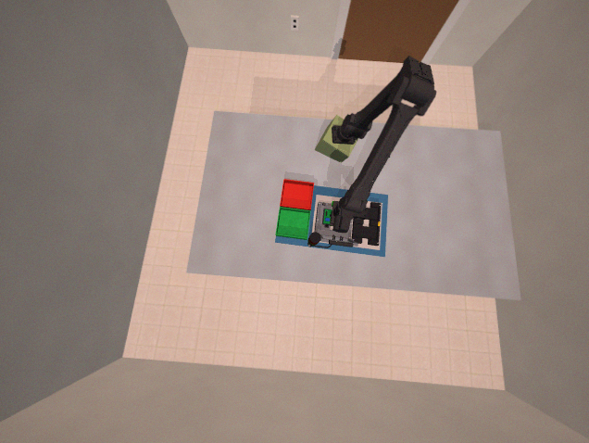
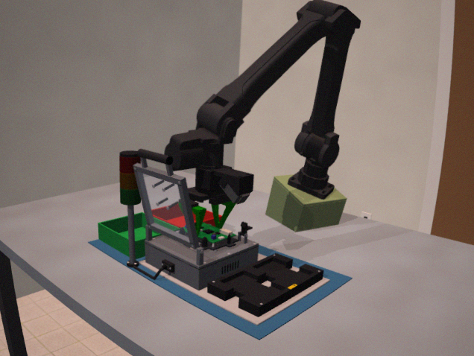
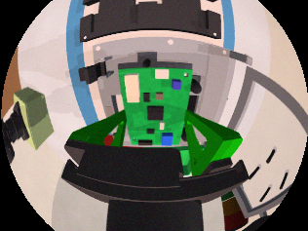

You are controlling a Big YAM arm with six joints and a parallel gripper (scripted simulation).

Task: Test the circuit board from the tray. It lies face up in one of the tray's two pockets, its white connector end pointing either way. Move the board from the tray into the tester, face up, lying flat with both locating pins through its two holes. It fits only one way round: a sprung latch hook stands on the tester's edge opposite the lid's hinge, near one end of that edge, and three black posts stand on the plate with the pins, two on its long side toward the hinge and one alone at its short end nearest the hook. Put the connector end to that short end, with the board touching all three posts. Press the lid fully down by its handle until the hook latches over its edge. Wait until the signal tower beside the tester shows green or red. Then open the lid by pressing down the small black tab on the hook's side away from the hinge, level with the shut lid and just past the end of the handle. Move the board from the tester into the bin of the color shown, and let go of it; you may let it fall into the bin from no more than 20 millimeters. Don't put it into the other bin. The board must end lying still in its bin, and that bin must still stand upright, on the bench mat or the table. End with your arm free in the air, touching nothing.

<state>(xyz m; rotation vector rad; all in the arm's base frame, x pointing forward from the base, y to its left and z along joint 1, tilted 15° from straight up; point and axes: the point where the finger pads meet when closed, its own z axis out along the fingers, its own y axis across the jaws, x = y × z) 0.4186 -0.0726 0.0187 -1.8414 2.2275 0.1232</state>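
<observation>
Now: the tester plate 20 mm below my hand and 10 mm ahead of it. Also, from my hand: clear lid: 120 mm ahead, 100 mm above, 20 mm to the right; latch hook: 70 mm to the left, 50 mm behind; green bin: 210 mm to the right, 70 mm below, 10 mm ahead.
</observation>
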